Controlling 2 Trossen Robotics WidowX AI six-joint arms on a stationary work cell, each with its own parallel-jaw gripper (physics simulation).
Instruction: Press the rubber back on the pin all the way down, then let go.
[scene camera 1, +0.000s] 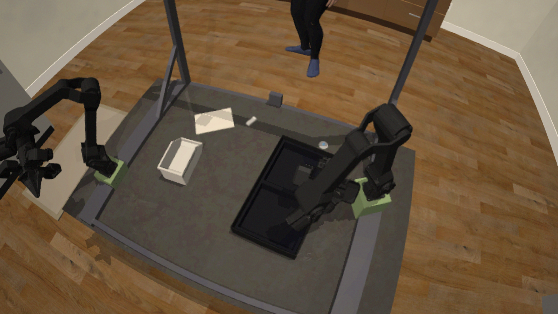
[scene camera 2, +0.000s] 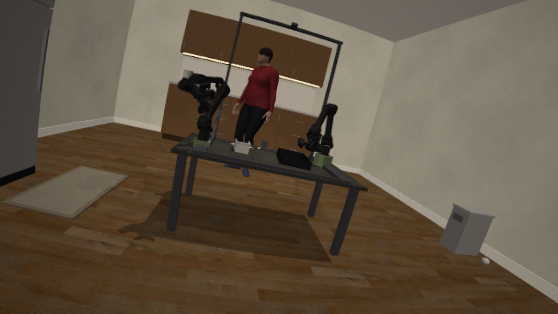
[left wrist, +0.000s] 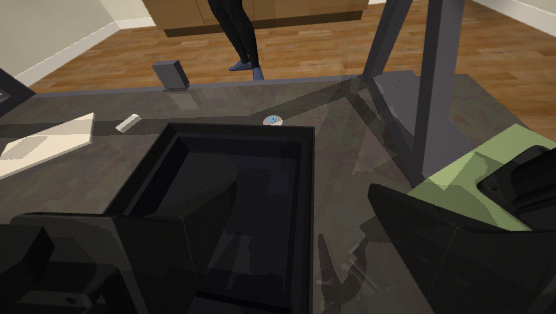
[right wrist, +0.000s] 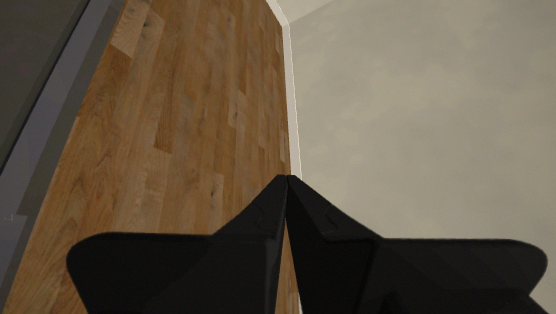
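Seen in the pictures: left gripper, between the fingertips: (scene camera 2: 305, 149) (left wrist: 301, 188); right gripper, between the fingertips: (scene camera 1: 37, 197) (scene camera 2: 212, 105) (right wrist: 285, 183); left arm's base, origin of its link: (scene camera 1: 373, 190) (scene camera 2: 324, 154); right arm's base, origin of its link: (scene camera 1: 108, 168) (scene camera 2: 202, 140).
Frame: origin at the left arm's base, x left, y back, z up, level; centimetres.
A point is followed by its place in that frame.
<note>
The pin (scene camera 1: 323, 145) {x -24.9, y -8.5, z -8.7 cm} (left wrist: 272, 120) {x -25.1, y -8.4, z -8.5 cm} is a small pale round disc lying on the table behind the black tray, with a small blue piece at its middle. How far the rubber back sits down is too small to tell. My left gripper (left wrist: 301, 188) {x -8.3, y -13.1, z 0.6 cm} is open and empty. In the left wrist view its fingers stand wide apart, on the near side of the pin, one in front of the tray and one toward the right; neither touches the pin. My right gripper (right wrist: 285, 183) {x -1.8, y -98.1, z 19.0 cm} (scene camera 1: 35, 193) {x -1.8, y -98.1, z 19.0 cm} is shut and empty, out past the table's left side, far from the pin.
The black tray (left wrist: 240, 129) {x -22.1, y -14.4, z -5.0 cm} lies close in front of the pin. A white open box (scene camera 1: 180, 162) {x -25.3, y -60.4, z -8.1 cm}, a cream card (scene camera 1: 215, 121) {x -42.6, y -46.6, z -8.8 cm} and a small white bar (scene camera 1: 251, 121) {x -39.9, y -32.7, z -8.5 cm} (left wrist: 128, 123) {x -39.5, y -32.5, z -8.5 cm} are farther left. A grey block (scene camera 1: 275, 99) {x -47.2, y -22.3, z -5.5 cm} (left wrist: 171, 75) {x -47.0, y -21.9, z -5.8 cm} stands at the back edge.
</note>
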